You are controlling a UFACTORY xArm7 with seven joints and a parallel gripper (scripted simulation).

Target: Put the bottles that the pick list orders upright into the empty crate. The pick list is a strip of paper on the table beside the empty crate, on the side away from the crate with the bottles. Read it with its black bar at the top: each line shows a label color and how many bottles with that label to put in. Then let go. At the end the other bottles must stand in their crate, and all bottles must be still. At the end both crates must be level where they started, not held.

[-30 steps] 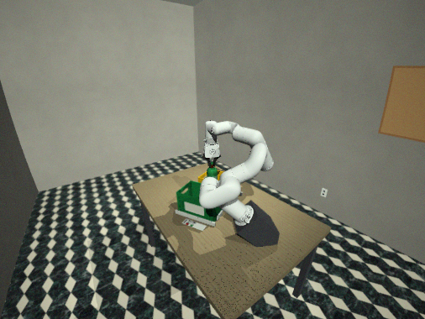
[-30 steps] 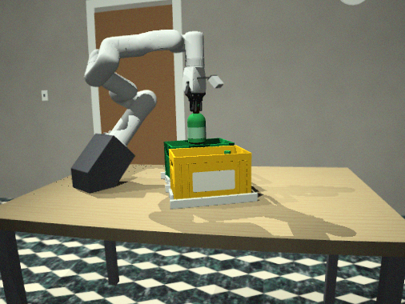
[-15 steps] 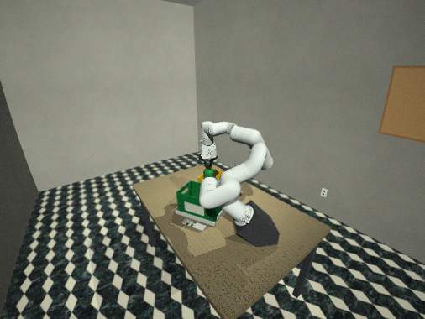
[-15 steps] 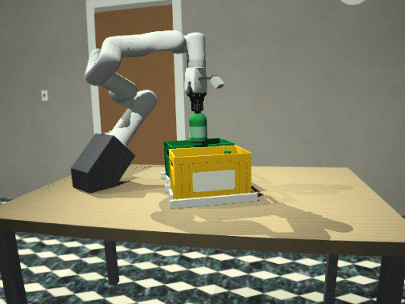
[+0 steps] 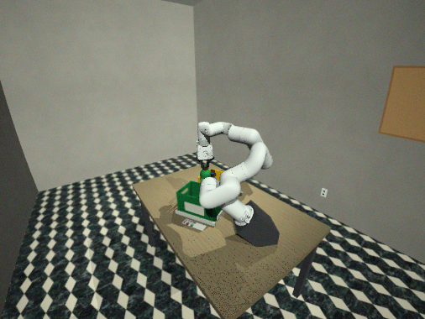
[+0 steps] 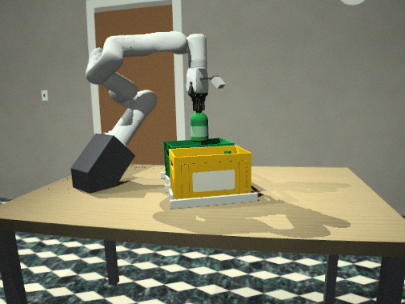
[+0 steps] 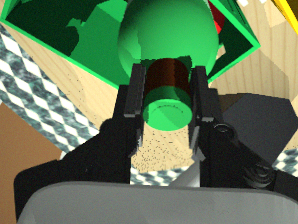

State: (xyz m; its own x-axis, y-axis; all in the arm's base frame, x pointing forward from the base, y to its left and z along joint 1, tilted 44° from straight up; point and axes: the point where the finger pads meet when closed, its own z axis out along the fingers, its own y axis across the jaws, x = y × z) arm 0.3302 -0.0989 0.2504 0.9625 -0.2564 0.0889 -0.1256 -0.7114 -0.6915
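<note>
Right now my hand is 70 mm above the green-capped bottle. The rest, counted from my hand: red bottle: 70 mm behind, 40 mm to the right, 250 mm below; then green crate: 30 mm behind, 50 mm to the left, 250 mm below; then yellow crate: 110 mm ahead, 140 mm to the right, 250 mm below.
</note>
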